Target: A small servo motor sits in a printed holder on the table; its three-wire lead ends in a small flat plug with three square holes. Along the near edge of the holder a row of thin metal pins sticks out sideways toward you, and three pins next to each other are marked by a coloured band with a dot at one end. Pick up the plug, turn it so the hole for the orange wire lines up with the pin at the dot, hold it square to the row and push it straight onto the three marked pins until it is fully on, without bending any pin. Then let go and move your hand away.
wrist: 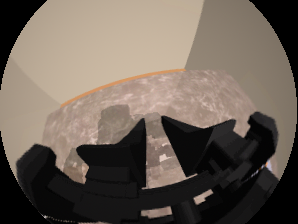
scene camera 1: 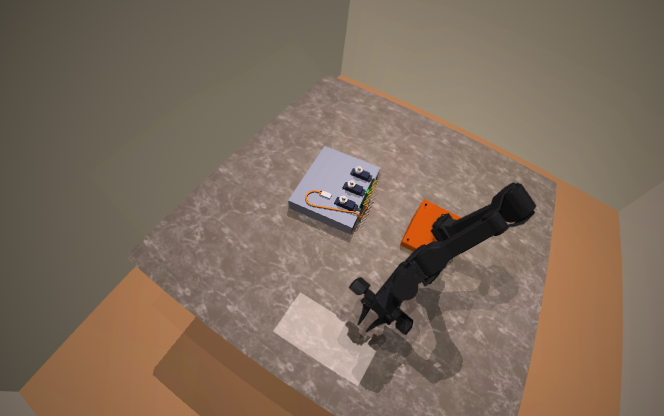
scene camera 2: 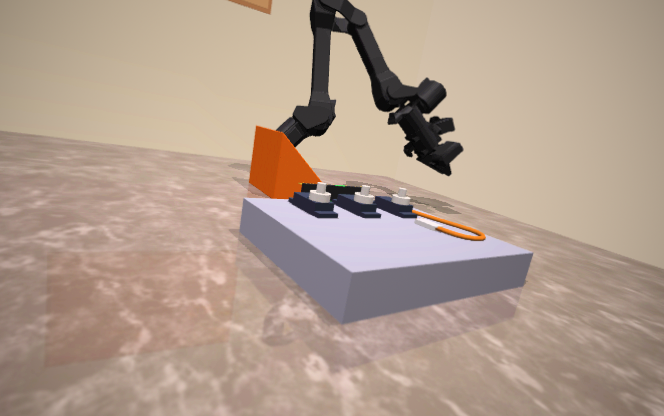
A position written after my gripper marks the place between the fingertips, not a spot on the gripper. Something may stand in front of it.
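My gripper (scene camera 2: pixel 446 174) is visible, also in scene camera 1 (scene camera 1: pixel 362 327) and in the wrist view (wrist: pixel 153 119). A grey-lilac holder (scene camera 2: pixel 355 268) is present; the holder is visible in scene camera 1 (scene camera 1: pixel 330 170) as well.
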